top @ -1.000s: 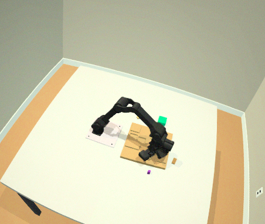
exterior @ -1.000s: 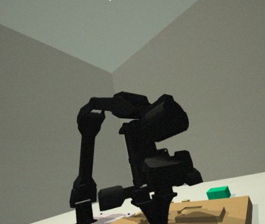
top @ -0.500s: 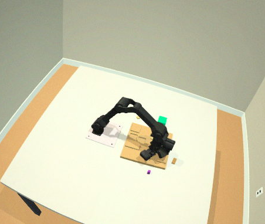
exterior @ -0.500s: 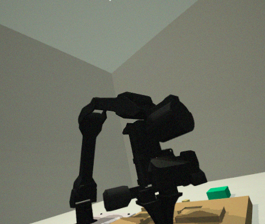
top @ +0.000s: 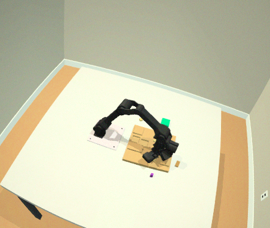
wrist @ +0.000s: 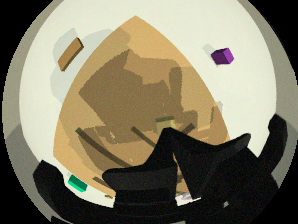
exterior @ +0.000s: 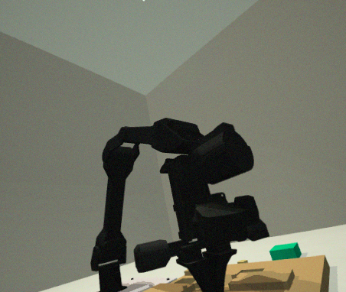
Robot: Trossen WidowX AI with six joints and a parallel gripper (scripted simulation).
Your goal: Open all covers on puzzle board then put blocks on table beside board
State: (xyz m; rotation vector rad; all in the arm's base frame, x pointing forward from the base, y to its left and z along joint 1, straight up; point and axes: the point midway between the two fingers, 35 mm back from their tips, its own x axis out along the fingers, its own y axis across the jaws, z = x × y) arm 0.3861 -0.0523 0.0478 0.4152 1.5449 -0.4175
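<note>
My gripper tip is 120 mm to the left of the purple block, 20 mm short of it and 10 mm above it. From my gripper tip the other things lie so: orange block 160 mm ahead, 30 mm to the left, 20 mm below; green block 330 mm to the left, 10 mm below, 10 mm behind.
</note>
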